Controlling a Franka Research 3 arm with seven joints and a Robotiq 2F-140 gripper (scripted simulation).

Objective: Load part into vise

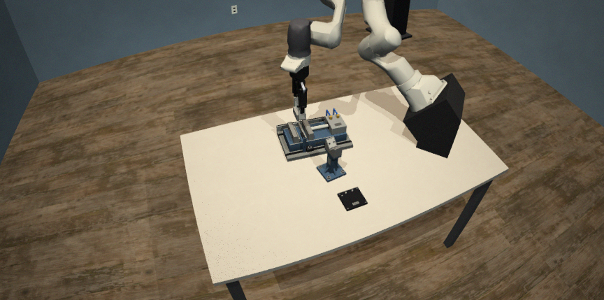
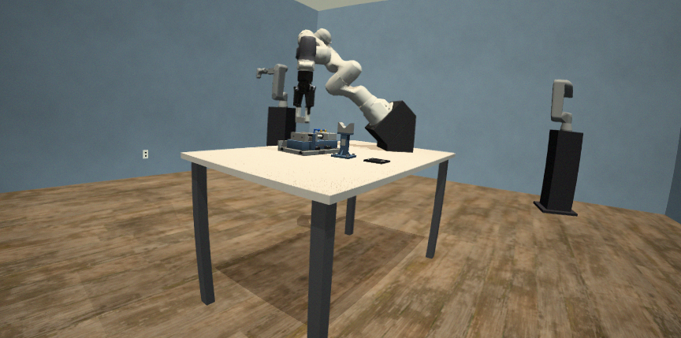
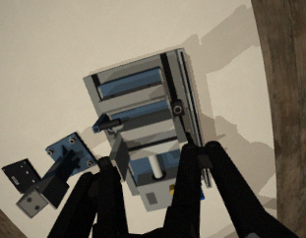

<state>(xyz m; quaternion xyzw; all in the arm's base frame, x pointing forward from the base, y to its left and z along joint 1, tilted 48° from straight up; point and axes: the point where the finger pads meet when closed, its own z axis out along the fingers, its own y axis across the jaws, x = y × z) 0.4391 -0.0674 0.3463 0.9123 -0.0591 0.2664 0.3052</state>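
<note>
My gripper is now 60 mm past the vise, 40 mm to the right of it and 140 mm above it. From my hand the other things lie so: part 20 mm below; black infeed plate 20 mm ahead, 390 mm to the left, 180 mm below; air cylinder 150 mm behind, 70 mm to the left, 110 mm below.
</note>
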